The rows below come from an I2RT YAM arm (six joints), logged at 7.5 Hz.
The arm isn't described. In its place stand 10 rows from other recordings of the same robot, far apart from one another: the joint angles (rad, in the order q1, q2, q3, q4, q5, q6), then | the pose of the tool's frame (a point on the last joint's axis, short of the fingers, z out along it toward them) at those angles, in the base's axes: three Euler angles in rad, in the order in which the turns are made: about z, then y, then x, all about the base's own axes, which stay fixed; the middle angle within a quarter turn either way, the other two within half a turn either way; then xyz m.
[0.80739 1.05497 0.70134 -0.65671 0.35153 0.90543] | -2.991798, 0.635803, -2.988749, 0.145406, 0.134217, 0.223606
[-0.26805 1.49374 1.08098 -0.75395 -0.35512 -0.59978] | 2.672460, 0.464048, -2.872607, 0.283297, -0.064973, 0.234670
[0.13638 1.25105 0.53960 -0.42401 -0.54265 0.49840] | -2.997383, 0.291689, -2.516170, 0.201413, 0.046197, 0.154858
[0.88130 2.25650 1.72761 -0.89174 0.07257 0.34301] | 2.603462, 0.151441, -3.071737, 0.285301, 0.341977, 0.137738
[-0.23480 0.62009 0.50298 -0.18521 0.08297 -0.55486] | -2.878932, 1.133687, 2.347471, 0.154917, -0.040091, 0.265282
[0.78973 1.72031 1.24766 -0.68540 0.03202 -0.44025] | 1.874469, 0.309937, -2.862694, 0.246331, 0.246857, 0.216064
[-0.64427 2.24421 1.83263 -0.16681 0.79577 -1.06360] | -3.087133, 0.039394, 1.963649, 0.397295, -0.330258, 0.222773
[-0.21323 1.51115 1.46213 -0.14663 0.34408 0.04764] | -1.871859, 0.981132, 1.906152, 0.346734, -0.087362, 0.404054
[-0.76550 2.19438 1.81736 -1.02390 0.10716 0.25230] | -2.110051, 0.047108, 2.946555, 0.316448, -0.309379, 0.185582
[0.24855 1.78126 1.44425 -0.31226 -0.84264 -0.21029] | 2.030325, 0.336494, -2.011159, 0.385072, 0.125145, 0.288223
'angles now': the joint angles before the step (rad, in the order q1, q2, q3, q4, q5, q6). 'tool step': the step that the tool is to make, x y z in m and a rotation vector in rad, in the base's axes. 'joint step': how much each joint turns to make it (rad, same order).
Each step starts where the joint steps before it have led.
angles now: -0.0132 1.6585 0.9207 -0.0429 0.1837 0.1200
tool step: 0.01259 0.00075 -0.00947 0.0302 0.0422 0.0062
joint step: 0.0001 0.0690 0.0523 -0.0286 -0.0256 0.0164
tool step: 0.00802 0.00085 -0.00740 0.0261 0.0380 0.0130
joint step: -0.0001 0.0477 0.0377 -0.0294 -0.0278 0.0073
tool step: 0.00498 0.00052 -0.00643 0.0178 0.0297 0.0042
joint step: 0.0000 0.0343 0.0241 -0.0206 -0.0161 0.0079
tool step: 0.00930 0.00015 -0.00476 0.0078 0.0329 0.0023
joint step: 0.0000 0.0462 0.0492 -0.0363 -0.0072 0.0027
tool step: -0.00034 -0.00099 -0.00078 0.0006 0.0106 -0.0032
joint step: -0.0026 0.0023 0.0027 -0.0111 0.0000 0.0007
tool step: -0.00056 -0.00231 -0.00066 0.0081 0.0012 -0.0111
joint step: -0.0065 0.0000 -0.0023 0.0001 -0.0038 0.0085
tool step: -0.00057 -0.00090 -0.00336 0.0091 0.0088 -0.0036
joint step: -0.0031 0.0065 -0.0039 0.0008 -0.0069 0.0056
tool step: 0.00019 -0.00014 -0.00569 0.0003 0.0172 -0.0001
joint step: -0.0004 0.0152 -0.0007 -0.0013 0.0000 -0.0003
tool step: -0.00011 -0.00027 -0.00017 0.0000 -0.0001 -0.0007
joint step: -0.0007 0.0000 -0.0008 0.0009 0.0000 0.0000
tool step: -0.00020 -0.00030 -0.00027 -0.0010 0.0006 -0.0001
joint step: -0.0008 0.0000 -0.0011 0.0007 0.0005 -0.0011
